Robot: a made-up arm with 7 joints. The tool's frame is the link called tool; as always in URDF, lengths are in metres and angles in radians.
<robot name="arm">
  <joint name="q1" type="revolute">
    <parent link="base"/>
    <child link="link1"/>
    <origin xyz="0 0 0.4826" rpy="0 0 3.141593"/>
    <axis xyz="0 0 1"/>
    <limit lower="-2.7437" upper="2.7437" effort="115" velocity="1.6"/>
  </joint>
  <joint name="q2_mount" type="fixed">
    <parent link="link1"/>
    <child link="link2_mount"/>
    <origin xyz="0 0 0"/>
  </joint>
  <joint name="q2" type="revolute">
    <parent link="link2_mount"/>
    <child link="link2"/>
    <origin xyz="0 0 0" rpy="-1.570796 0 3.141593"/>
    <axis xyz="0 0 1"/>
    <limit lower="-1.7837" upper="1.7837" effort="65" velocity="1"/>
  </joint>
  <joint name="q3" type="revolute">
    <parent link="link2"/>
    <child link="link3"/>
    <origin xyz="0 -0.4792 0" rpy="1.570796 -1.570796 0"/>
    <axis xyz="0 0 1"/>
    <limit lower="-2.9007" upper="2.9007" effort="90" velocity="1.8"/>
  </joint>
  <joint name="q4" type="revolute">
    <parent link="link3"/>
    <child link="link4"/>
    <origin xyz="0 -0.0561 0" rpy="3.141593 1.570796 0"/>
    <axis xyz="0 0 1"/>
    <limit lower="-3.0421" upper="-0.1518" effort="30" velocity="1.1"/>
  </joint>
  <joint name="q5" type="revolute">
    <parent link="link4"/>
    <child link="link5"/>
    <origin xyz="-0.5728 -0.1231 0" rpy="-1.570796 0 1.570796"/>
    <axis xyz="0 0 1"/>
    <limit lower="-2.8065" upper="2.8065" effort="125" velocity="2.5"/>
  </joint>
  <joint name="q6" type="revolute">
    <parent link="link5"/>
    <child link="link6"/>
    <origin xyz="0 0 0" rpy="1.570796 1.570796 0"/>
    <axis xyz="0 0 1"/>
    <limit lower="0.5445" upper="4.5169" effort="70" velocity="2.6"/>
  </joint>
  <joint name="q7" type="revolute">
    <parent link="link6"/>
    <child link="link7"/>
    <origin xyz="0 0.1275 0" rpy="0 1.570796 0"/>
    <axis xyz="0 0 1"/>
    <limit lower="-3.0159" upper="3.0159" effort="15" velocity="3"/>
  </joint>
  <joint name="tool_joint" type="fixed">
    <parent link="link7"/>
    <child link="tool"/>
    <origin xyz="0 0 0" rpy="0 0 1.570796"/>
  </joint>
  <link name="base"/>
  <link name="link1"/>
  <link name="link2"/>
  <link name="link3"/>
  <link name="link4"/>
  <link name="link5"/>
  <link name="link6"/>
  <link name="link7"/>
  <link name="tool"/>
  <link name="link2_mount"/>
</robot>
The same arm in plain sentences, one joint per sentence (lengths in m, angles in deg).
The arm has seven revolute joints in a row. What follows holds with every joint at zero, and every direction is one of the base frame's. The first joint lies 0.4826 m along +z from the base frame's origin and rotates about +z, from -157.20 to 157.20 deg. The second joint lies at the same point as the first joint and rotates about +y, from -102.20 to 102.20 deg. The third joint lies 0.4792 m along +z from the second joint and rotates about +z, from -166.20 to 166.20 deg. The fourth joint lies 0.0561 m along +x from the third joint and rotates about -y, from -174.30 to -8.70 deg. The fifth joint lies 0.1231 m along -x and 0.5728 m along +z from the fourth joint and rotates about +z, from -160.80 to 160.80 deg. The sixth joint lies at the same point as the fifth joint and rotates about -y, from 31.20 to 258.80 deg. The seventh joint lies 0.1275 m along +x from the sixth joint and rotates about -z, from -172.80 to 172.80 deg. The tool frame, which is the frame that the pose is given for, lies at the same point as the seventh joint; its axes are the base frame's turned by roll -180.00, pitch 0.00 and yaw 0.00 deg (as in URDF: about the fixed x, then y, then z).
